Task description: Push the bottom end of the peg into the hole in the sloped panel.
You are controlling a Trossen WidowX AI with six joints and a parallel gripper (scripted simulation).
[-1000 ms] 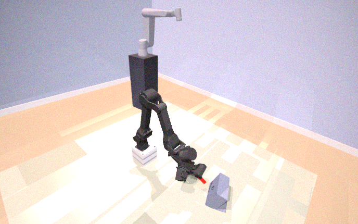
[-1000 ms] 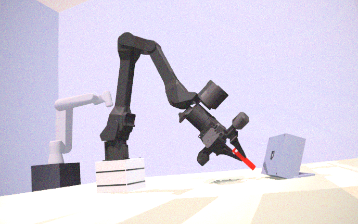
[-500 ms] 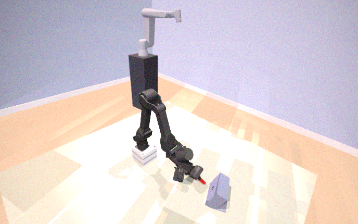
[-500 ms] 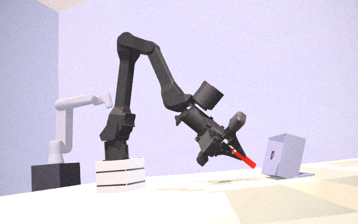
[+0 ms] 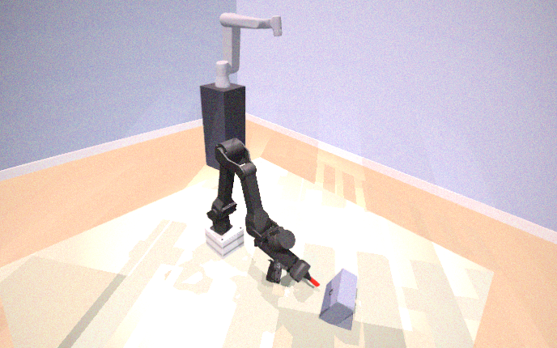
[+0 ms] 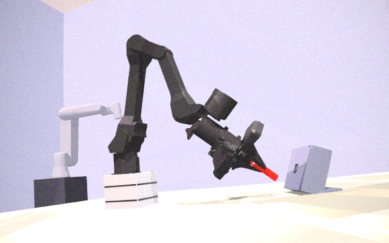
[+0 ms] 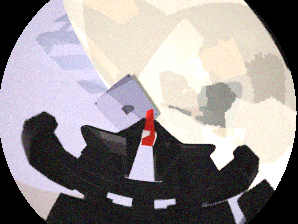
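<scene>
Now: gripper tip 100 mm short of the grey sloped panel and 10 mm above it. From my gripper tip the other things lie so: red peg: 10 mm behind, 10 mm above.
</scene>
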